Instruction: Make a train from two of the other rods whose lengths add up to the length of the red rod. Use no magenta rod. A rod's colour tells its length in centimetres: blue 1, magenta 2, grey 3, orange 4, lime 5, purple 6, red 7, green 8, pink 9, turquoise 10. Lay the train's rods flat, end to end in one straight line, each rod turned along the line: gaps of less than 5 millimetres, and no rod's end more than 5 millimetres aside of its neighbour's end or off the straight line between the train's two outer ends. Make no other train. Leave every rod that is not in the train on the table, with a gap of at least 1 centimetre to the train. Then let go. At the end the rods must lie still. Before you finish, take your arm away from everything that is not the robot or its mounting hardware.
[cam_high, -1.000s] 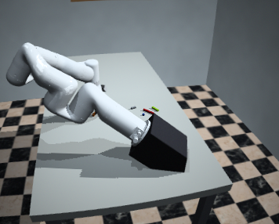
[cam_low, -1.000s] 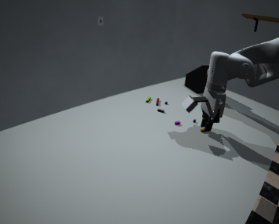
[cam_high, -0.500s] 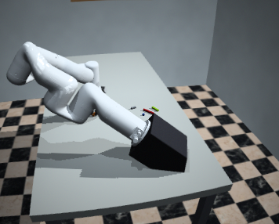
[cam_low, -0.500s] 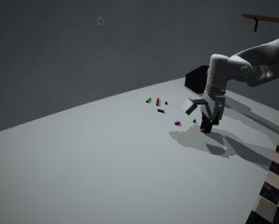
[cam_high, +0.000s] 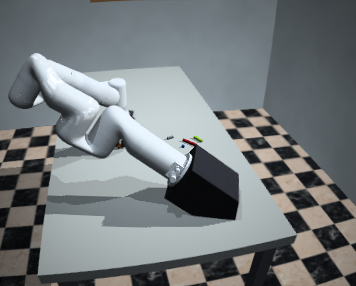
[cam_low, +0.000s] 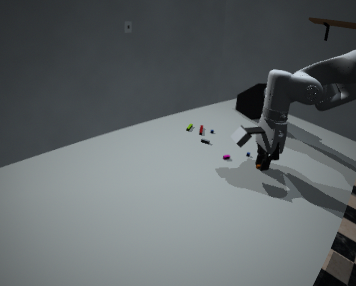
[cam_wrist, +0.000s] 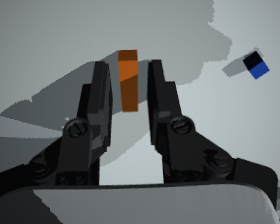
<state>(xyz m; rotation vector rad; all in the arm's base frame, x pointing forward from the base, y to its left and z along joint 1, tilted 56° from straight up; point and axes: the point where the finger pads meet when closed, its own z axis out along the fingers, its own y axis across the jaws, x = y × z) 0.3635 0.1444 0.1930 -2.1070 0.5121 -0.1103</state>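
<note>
My hand is 2 cm above the orange rod. Also, from my hand: red rod: 30 cm to the right, 2 cm below, 2 cm ahead; then grey rod: 22 cm to the right, 7 cm ahead, 2 cm below; then magenta rod: 10 cm to the right, 7 cm ahead, 2 cm below.
</note>
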